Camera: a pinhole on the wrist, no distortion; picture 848 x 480 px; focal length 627.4 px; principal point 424.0 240.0 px. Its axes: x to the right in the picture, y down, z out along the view. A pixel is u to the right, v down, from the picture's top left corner.
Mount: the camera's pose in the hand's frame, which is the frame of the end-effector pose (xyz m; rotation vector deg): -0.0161 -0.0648 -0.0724 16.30 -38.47 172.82
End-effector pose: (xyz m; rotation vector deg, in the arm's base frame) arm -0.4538 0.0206 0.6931 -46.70 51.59 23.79
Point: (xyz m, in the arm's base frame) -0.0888 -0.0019 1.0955
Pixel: 653.9 461.2
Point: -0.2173 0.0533 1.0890
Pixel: 802.5 365.2
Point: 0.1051 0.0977 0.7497
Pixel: 198.8 274.1
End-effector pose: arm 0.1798 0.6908 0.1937 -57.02 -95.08 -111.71
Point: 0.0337 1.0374 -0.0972
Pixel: 583.7 437.6
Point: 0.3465 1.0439 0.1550
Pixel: outside the picture
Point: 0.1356 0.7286 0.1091
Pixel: 605.3 180.7
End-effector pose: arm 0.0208 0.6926 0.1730 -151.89 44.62 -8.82
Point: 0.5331 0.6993 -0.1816
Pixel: 37.6 24.6
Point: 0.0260 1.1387 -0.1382
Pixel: 829.7 184.7
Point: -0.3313 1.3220 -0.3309
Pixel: outside the picture
